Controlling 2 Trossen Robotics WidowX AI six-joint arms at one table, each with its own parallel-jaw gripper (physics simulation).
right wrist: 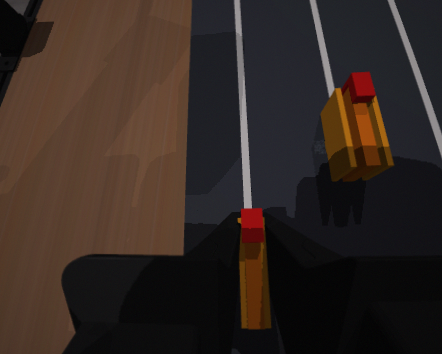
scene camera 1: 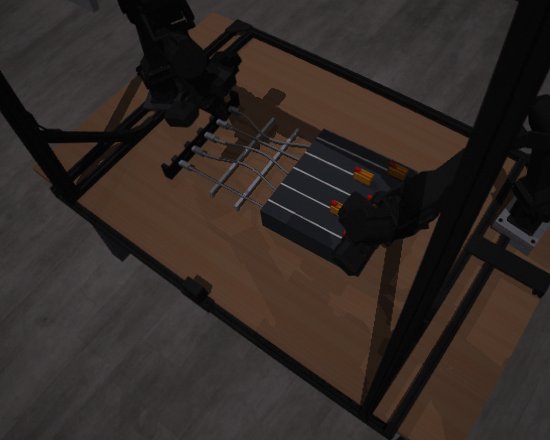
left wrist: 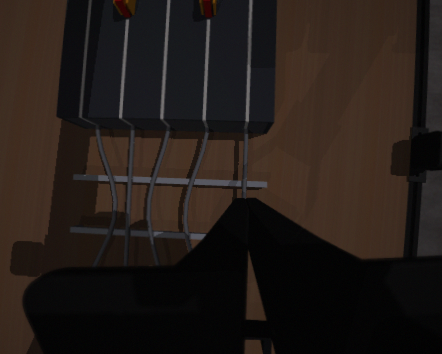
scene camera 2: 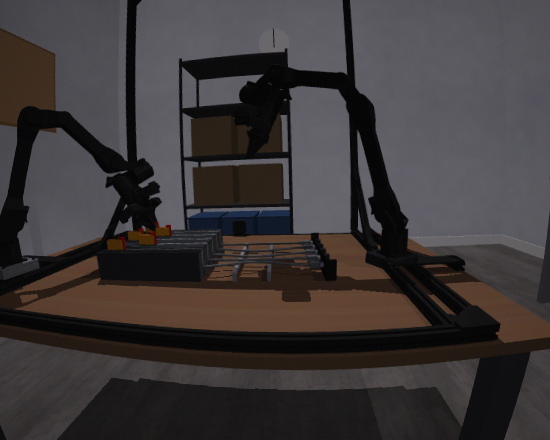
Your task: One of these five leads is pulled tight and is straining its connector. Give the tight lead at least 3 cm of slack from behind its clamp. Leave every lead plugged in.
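Places are measured from the left arm's base along level axes (x ahead, y left, z up), in metres.
Pixels of known places: left gripper, between the fingertips: (scene camera 1: 225,120) (left wrist: 244,208) (scene camera 2: 247,159); right gripper, between the fingertips: (right wrist: 248,221) (scene camera 1: 343,238); left arm's base, origin of its link: (scene camera 1: 164,94) (scene camera 2: 393,253); right arm's base, origin of its link: (scene camera 1: 525,218) (scene camera 2: 10,262).
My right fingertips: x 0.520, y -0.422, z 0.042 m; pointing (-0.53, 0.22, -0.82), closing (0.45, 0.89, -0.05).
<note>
Ahead of a thing's pixels: the offset from my right fingertips to its top centre. "spot": to the spot under its first point.
Five grey leads @(spot: dx -0.258, dy +0.254, dz -0.049 m) (scene camera 1: 247,150) (left wrist: 153,182) run from a black connector bar (scene camera 1: 186,153) (scene camera 2: 325,257) over two grey cross bars @(spot: dx -0.265, dy +0.233, dz -0.052 m) (scene camera 1: 243,157) onto a dark block @(dx -0.016, dy +0.124, dz -0.003 m) (scene camera 1: 298,237) (scene camera 2: 148,264). The lead at the right of the left wrist view (left wrist: 245,158) is straight; it is the nearest lead in scene camera 1 (scene camera 1: 223,185). The others bend. Orange clamps with red tips (scene camera 1: 363,175) (right wrist: 356,133) sit on the block. My right gripper (scene camera 1: 356,223) (scene camera 2: 142,218) (right wrist: 248,221) is shut on the straight lead's orange clamp @(dx +0.019, dy -0.009, dz +0.021 m) (right wrist: 254,281). My left gripper (scene camera 1: 182,115) (scene camera 2: 253,146) (left wrist: 244,208) is shut and empty, high above the leads.
A shelf rack (scene camera 2: 182,144) with boxes stands behind the table. A black frame post (scene camera 1: 430,271) rises by the right arm. A small black block (scene camera 1: 195,288) sits on the table's front rail.
</note>
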